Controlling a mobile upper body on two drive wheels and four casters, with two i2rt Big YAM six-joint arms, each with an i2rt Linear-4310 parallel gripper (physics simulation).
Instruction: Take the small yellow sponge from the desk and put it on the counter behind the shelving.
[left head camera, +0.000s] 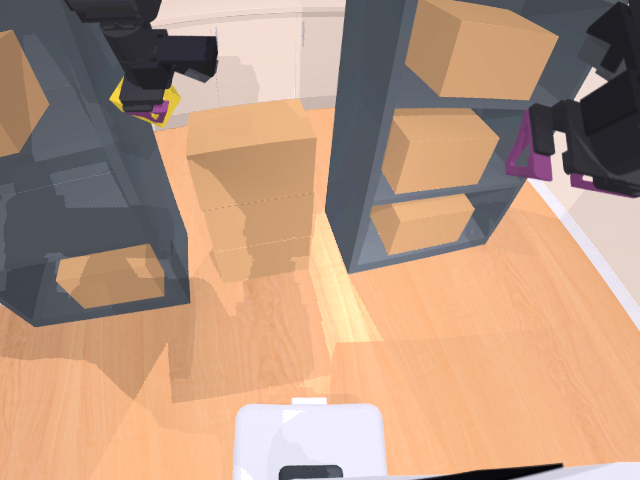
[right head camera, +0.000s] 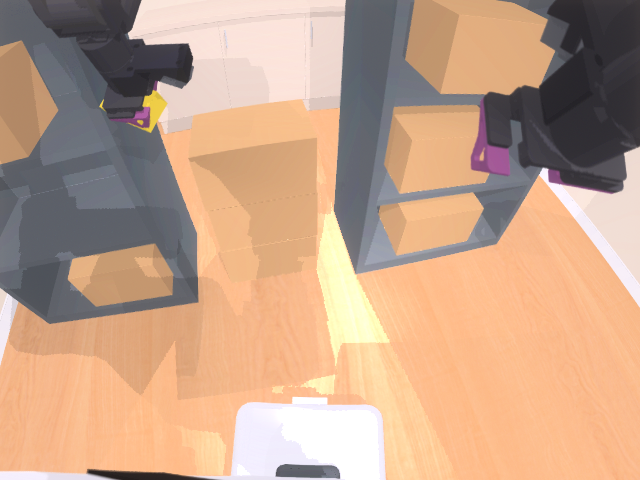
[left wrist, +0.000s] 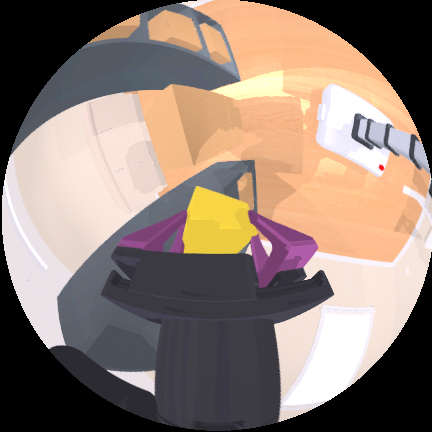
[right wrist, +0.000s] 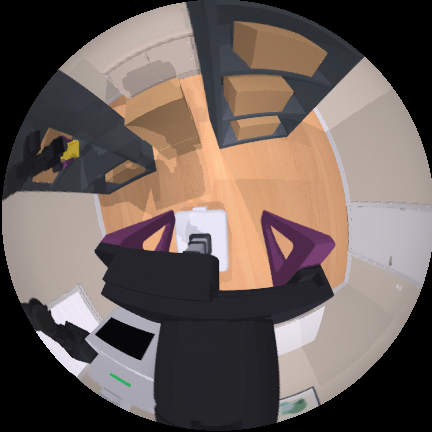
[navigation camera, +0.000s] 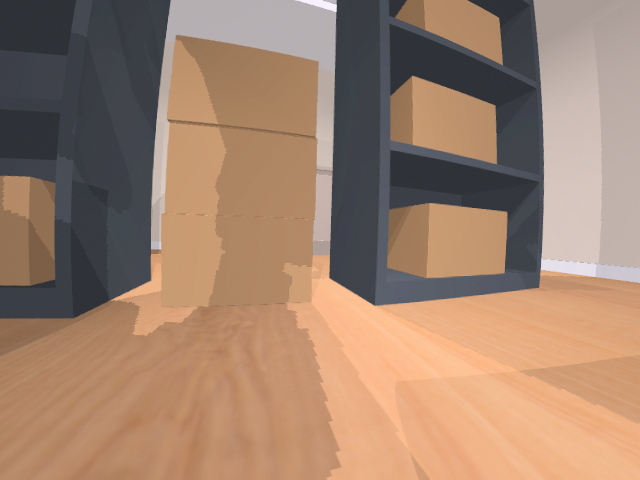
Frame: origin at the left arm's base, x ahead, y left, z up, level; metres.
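Seen in the pictures: left gripper, between the fingertips: (left head camera: 162, 105) (right head camera: 149, 110) (left wrist: 217, 214) (right wrist: 73, 148); right gripper, between the fingertips: (left head camera: 540, 175) (right head camera: 512, 170) (right wrist: 217, 214).
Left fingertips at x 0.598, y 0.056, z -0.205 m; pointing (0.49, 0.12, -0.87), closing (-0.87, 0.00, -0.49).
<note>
A point is followed by its place in that frame.
The small yellow sponge (left head camera: 172, 98) @(x 0.601, y 0.036, z -0.195 m) (right head camera: 156, 106) @(x 0.597, y 0.038, z -0.197 m) (left wrist: 217, 220) @(x 0.585, y 0.039, z -0.183 m) (right wrist: 73, 150) @(x 0.587, y 0.044, z -0.204 m) is held between the purple fingers of my left gripper (left wrist: 217, 214) @(x 0.598, y 0.056, z -0.205 m), which is shut on it, high up beside the left shelving. My right gripper (right wrist: 217, 214) @(x 0.352, y -0.447, z -0.128 m) is open, with its fingers wide apart and no thing between them; it hangs in front of the right shelving. Two dark grey shelving units, the left one (left head camera: 183, 268) @(x 0.973, y 0.386, z -1.294 m) (right head camera: 192, 268) @(x 0.980, y 0.387, z -1.310 m) (navigation camera: 64, 206) @(x 0.837, y 0.369, z -1.136 m) and the right one (left head camera: 356, 155) @(x 1.174, y -0.404, z -0.756 m) (right head camera: 359, 155) @(x 1.177, y -0.403, z -0.760 m) (navigation camera: 356, 155) @(x 1.200, y -0.398, z -0.877 m), stand ahead. The pale counter (left head camera: 258, 62) @(x 2.507, y 0.150, z -0.913 m) (right head camera: 268, 56) @(x 2.509, y 0.143, z -0.856 m) shows behind them, with its cabinet doors. The desk does not show.
A stack of cardboard boxes (left head camera: 268, 170) @(x 1.025, y -0.070, z -0.720 m) (right head camera: 268, 175) @(x 1.023, y -0.062, z -0.740 m) (navigation camera: 242, 170) @(x 1.019, y -0.017, z -1.001 m) stands in the gap between the shelving units. More cardboard boxes (left head camera: 434, 155) (navigation camera: 460, 242) lie on the shelves. My white base (left head camera: 336, 439) @(x 0.192, y -0.314, z -1.150 m) (right head camera: 330, 439) @(x 0.194, y -0.298, z -1.150 m) is at the bottom of the head views.
</note>
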